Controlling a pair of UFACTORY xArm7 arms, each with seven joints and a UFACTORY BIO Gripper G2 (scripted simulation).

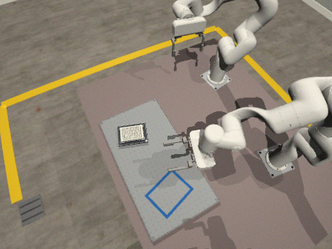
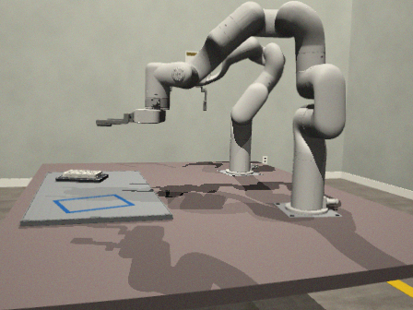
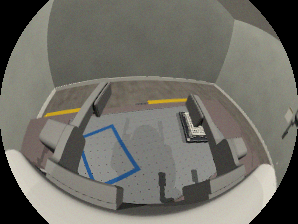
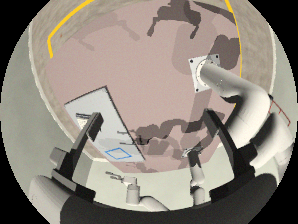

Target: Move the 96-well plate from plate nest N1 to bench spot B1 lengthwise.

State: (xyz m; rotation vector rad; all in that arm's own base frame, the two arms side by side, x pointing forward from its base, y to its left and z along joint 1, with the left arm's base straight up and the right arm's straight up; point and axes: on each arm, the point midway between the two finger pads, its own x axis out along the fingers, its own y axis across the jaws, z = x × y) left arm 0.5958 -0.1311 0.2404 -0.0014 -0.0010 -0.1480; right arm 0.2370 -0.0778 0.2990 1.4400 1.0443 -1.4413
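Now: left hand 270 mm to the left of the white 96-well plate, 210 mm above it and 100 mm short of it. From my left hand the other things lie so: dark plate nest: 270 mm to the right, 220 mm below, 100 mm ahead.
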